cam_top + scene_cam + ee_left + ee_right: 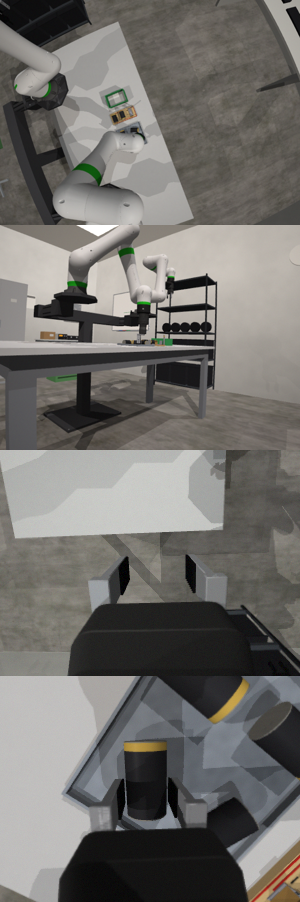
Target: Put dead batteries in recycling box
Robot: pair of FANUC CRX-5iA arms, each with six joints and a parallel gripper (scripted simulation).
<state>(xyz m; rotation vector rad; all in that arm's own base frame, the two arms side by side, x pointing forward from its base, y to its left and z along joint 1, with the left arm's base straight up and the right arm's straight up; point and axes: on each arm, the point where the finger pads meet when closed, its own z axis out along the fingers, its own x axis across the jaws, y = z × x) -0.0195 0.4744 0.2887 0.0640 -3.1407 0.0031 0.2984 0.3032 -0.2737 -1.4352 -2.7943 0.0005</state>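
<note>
My right hand is 5 cm past the grey tray, 4 cm to the right of it and 3 cm above it. Also, from my right hand: green recycling box (35 cm to the left, 2 cm below).
</note>
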